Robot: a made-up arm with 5 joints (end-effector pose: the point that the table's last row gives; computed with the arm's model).
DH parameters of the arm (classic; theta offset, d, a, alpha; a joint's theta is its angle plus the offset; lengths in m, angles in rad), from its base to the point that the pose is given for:
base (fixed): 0 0.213 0.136 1.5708
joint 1: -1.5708 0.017 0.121 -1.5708
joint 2: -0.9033 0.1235 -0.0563 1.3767
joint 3: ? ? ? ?
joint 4: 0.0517 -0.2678 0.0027 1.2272
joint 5: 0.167 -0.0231 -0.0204 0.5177
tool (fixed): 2.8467 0.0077 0 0
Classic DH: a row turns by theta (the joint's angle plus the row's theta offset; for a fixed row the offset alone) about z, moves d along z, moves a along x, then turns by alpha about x.
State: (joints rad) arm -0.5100 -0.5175 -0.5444 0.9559 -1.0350
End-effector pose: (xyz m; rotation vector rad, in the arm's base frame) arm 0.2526 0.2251 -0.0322 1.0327 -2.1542 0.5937
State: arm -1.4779 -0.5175 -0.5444 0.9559 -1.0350
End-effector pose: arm 0.0001 0.2251 -0.0221 1.0239 -1.2917 0.0387
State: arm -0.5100 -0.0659 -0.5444 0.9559 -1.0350
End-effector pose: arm 0.3060 0.2166 0.0631 0.9701 -2.4000 0.0645
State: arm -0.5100 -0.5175 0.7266 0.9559 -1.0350
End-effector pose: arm 0.0624 0.1981 0.1248 -2.4100 1.8298 -0.1578
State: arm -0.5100 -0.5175 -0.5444 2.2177 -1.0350
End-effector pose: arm 0.2432 0.2065 -0.0514 -1.5997 1.8141 -1.4527
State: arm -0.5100 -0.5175 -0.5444 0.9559 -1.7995
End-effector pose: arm 0.2658 0.2215 -0.0250 1.3642 -1.3979 0.3041
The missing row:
joint 3: 1.4199 0.1075 -0.0054 0.918
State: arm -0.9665 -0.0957 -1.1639 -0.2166 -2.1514
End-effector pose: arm 0.2181 0.1095 -0.1225 0.0916 -0.6161 -1.5890
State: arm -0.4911 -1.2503 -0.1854 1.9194 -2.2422
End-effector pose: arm 0.1256 0.1678 -0.1302 1.6919 -0.0660 1.6048
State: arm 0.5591 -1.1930 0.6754 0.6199 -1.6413
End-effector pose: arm 0.2610 0.1757 0.0028 1.5830 -1.0710 1.6125
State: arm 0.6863 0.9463 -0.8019 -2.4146 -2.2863
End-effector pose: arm 0.3105 0.0702 0.4158 0.7039 1.4900 -1.8600
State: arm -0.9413 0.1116 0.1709 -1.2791 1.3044
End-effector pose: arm 0.2259 0.2372 0.1434 -0.3876 -1.4297 0.8480
